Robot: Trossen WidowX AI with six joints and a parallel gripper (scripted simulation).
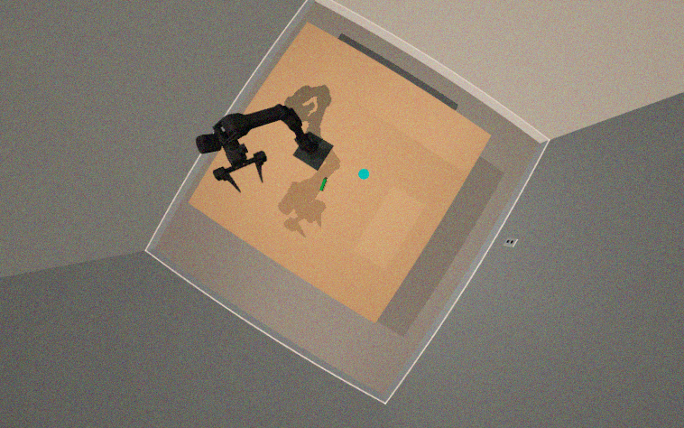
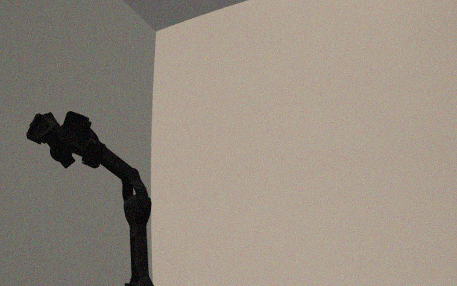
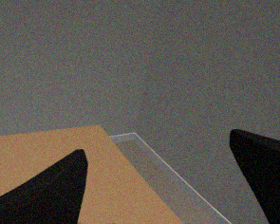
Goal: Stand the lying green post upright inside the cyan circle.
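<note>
Right now my gripper tip is 120 mm short of the green post, 190 mm to the right of it and 480 mm above it. From my gripper tip the other things lie so: cyan circle: 250 mm ahead, 390 mm to the left, 480 mm below.
</note>
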